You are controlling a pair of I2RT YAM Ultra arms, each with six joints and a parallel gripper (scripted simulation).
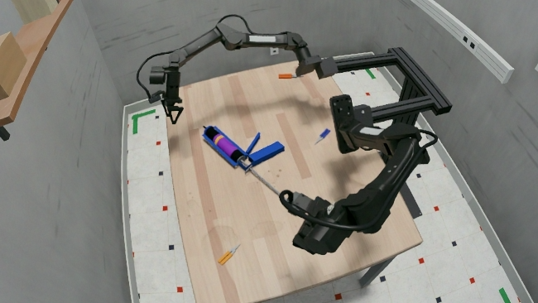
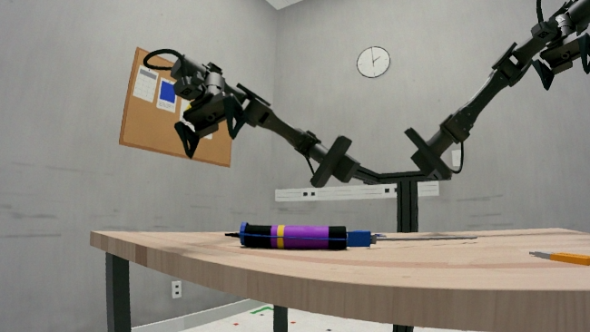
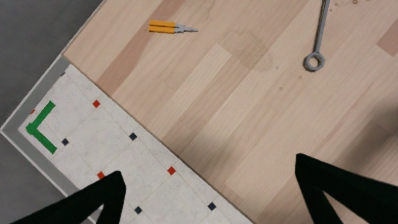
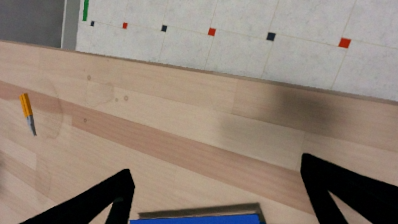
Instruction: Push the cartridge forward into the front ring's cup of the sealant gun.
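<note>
My right gripper is now 180 mm past the purple cartridge, 50 mm to the right of it and 170 mm above it. Round my right hand: plunger rod 310 mm behind, 310 mm to the left, 180 mm below; then yellow-orange tool 100 mm behind, 550 mm to the left, 190 mm below; then blue sealant gun 290 mm behind, 190 mm to the left, 180 mm below.
</note>
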